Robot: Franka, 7 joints.
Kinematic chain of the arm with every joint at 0, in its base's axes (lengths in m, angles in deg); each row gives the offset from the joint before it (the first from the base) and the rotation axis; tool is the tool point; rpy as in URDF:
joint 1: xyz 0 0 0.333 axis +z
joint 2: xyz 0 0 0 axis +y
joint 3: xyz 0 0 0.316 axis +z
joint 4: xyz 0.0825 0 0 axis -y
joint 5: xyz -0.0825 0 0.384 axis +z
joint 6: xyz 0 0 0 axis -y
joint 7: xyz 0.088 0 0 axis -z
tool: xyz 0 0 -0.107 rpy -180 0 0
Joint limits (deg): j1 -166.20..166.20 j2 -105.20..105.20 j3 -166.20..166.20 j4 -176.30..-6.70 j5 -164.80..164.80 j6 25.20..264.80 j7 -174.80..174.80
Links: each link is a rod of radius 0.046 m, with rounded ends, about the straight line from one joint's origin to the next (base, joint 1, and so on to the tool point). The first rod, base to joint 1, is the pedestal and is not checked.
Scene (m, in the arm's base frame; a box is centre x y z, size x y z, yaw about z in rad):
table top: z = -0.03
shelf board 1: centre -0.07 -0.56 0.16 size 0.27 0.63 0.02 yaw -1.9
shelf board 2: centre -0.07 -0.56 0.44 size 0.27 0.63 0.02 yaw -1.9
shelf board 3: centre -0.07 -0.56 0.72 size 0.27 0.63 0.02 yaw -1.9
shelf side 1: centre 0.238 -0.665 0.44 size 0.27 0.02 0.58 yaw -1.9
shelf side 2: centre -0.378 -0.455 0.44 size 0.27 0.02 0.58 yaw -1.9
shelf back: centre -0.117 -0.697 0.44 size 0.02 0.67 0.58 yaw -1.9
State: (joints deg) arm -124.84 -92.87 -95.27 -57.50 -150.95 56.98 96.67
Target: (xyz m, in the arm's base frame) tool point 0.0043 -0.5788 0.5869
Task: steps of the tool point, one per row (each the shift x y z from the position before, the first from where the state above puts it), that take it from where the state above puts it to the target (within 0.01 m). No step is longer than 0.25 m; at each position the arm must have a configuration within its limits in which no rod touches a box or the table.
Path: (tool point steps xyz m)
1: -0.1977 0.0251 0.1197
2: -0.1831 -0.0530 0.1489
3: -0.1304 -0.1272 0.1616
4: -0.0471 -0.1768 0.1524
5: 0.0486 -0.1865 0.1206
6: 0.1334 -0.1524 0.0710
7: 0.1845 -0.0837 0.0113
8: -0.0555 -0.1244 -0.0730
9: 0.0107 -0.1161 -0.0986
10: 0.0701 -0.0765 -0.1138
11: 0.1041 -0.0110 -0.1161
12: -0.0162 -0.0910 -0.0017
13: -0.0271 -0.0829 -0.0055
14: -0.0390 -0.0668 0.0072

